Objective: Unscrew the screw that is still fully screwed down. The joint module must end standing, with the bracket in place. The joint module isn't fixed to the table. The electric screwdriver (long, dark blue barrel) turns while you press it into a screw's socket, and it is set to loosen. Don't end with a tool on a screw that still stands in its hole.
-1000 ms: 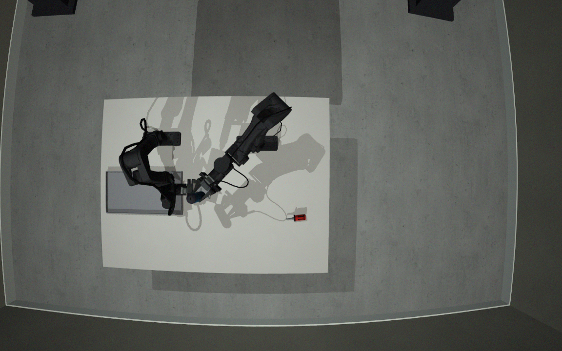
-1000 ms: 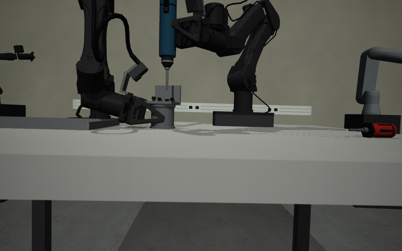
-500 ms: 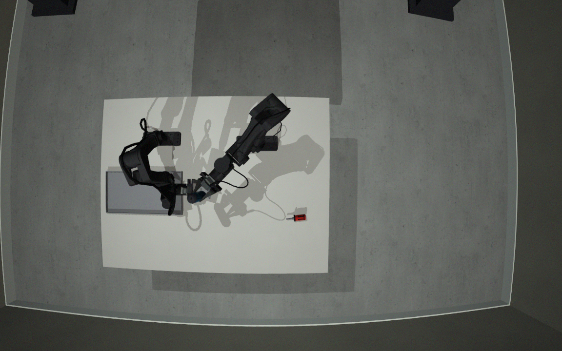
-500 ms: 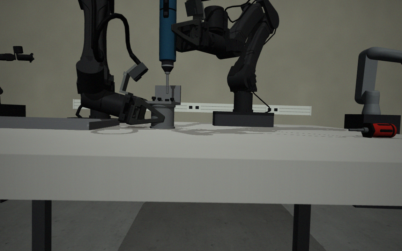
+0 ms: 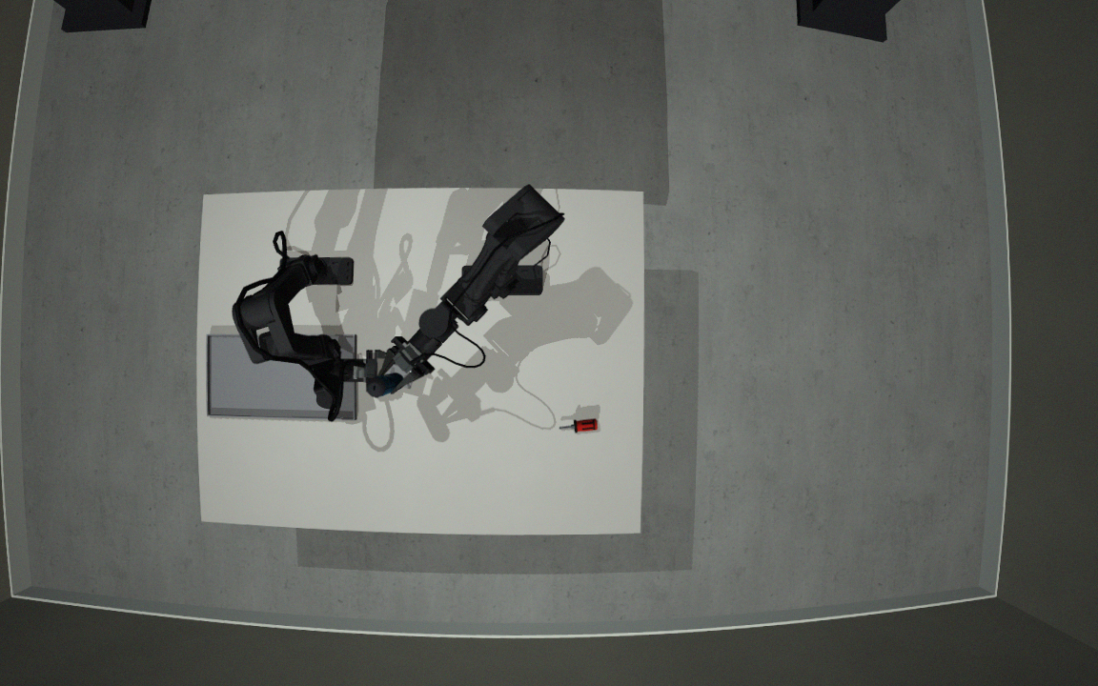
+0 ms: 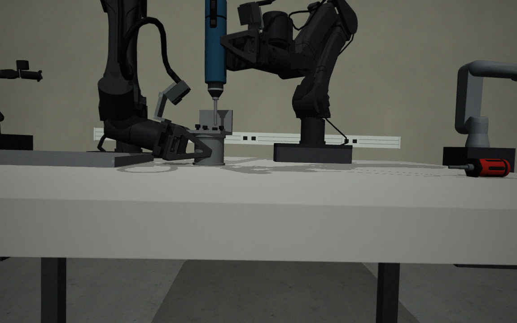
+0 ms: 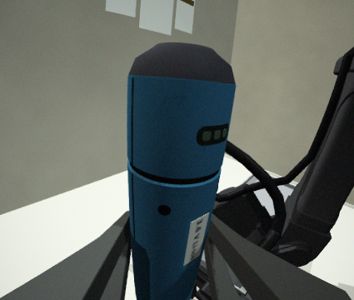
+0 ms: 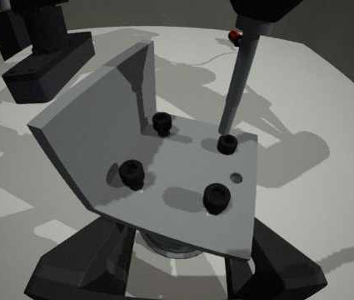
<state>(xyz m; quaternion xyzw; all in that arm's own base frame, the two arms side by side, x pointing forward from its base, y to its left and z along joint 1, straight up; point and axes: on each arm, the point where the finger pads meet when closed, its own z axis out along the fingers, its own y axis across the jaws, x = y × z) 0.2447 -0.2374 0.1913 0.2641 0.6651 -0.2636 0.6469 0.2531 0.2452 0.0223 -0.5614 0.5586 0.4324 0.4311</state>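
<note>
The joint module lies right at my right hand. The rest, counted from my right hand: flat grey plate 40 mm ahead, 340 mm to the right, 20 mm below; grey l-shaped bracket 50 mm above; screwdriver bit 20 mm ahead, 10 mm to the left, 70 mm above.
</note>
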